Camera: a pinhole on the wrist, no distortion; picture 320 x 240 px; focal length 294.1 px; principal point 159.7 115.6 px. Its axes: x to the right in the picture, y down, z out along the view. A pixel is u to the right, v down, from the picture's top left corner.
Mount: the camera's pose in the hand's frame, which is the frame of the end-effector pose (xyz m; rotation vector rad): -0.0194 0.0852 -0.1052 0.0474 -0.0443 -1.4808
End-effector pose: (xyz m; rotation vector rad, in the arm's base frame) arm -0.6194 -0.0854 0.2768 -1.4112 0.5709 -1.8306
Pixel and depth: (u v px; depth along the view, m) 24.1 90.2 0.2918
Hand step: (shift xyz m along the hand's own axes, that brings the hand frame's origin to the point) -0.0737 0.2156 0.1845
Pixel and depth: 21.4 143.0 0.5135
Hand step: -0.0237 0.3276 0.4101
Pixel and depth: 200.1 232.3 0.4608
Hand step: 0.1409 0.0363 0.3656
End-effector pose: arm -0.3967 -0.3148 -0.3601 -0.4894 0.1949 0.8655
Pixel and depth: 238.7 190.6 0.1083
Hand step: 0.0043 0.0582 0.0046
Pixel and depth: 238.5 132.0 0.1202
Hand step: -0.0169 0.0532 0.0152
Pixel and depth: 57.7 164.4 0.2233
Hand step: -0.0026 0.1646 0.1198
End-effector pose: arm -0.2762 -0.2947 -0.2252 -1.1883 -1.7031 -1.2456
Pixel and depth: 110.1 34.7 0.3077
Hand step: -0.1263 0.1279 0.1969
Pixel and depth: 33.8 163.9 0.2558
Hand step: -0.0025 0.1968 0.1526
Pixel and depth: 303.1 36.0 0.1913
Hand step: -0.0738 -0.0132 0.0828
